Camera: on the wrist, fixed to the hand. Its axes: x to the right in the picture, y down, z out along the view.
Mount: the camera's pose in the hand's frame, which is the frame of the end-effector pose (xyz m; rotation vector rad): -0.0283 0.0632 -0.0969 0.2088 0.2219 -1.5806
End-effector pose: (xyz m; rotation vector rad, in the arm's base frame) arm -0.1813 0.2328 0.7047 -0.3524 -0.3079 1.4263
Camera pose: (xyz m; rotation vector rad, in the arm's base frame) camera -0.2019 0.2065 0.5904 -0.0160 -0.1544 -0.1425
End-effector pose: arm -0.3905 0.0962 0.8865 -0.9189 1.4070 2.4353
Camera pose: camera -0.3553 -0.0142 0.9139 -1.4282 0.4477 0.9835
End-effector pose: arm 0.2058 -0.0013 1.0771 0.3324 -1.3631 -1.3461
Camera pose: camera 0.3243 -0.0079 1.0871 1.9028 -0.9217 -2.2413
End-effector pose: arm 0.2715 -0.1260 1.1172 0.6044 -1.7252 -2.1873
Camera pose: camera 0.3418 -0.2101 1.1637 -1.6675 0.8188 1.3986
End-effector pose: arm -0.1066 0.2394 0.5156 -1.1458 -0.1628 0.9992
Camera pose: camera -0.1037 0.1560 0.4306 -0.5945 -0.6348 -0.5047
